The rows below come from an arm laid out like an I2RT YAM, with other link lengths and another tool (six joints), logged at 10 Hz.
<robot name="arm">
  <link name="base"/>
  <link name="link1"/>
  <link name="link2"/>
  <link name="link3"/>
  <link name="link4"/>
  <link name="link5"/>
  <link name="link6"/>
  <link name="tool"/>
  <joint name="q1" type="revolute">
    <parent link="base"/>
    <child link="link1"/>
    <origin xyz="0 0 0.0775"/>
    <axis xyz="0 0 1"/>
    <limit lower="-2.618" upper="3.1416"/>
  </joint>
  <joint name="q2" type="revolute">
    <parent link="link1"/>
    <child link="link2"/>
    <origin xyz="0.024 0.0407 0.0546" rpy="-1.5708 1.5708 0"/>
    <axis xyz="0 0 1"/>
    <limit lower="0" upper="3.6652"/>
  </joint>
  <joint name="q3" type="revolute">
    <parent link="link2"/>
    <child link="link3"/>
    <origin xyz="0 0.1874 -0.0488" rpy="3.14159 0 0"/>
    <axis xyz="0 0 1"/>
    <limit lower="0" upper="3.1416"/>
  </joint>
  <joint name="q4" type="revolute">
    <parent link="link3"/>
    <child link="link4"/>
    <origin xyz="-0.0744 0.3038 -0.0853" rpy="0 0 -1.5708"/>
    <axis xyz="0 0 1"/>
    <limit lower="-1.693" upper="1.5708"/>
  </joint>
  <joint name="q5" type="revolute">
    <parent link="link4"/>
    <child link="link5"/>
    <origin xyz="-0.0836 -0.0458 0.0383" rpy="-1.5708 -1.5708 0"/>
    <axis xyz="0 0 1"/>
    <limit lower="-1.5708" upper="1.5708"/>
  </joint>
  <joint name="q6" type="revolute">
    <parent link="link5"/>
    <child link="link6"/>
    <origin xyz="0 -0.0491 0.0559" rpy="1.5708 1.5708 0"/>
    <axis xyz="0 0 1"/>
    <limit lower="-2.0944" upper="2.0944"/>
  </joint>
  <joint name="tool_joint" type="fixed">
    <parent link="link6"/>
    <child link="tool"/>
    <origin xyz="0.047 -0.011 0.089" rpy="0.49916 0 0.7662"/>
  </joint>
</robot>
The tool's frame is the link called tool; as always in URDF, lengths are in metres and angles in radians.
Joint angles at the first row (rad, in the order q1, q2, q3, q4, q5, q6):
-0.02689 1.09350 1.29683 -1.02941 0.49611 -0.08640
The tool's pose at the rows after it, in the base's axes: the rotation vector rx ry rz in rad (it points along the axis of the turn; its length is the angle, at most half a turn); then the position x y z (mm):
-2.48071, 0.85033, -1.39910, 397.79, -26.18, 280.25
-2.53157, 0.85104, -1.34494, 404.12, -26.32, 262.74
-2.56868, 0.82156, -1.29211, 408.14, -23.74, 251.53
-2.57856, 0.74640, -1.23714, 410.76, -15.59, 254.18
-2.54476, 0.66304, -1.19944, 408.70, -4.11, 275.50
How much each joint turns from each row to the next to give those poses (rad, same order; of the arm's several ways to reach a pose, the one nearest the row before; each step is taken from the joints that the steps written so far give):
0.00000 0.05568 -0.00003 -0.00343 0.01679 -0.00763
0.00038 0.04618 0.00004 -0.00001 0.00381 -0.00916
-0.00038 0.02821 0.00227 -0.00077 -0.01412 -0.02594
-0.00001 0.01641 0.03281 -0.01677 -0.04845 -0.04731
0.00002 0.00381 0.07515 -0.04847 -0.07323 -0.03927

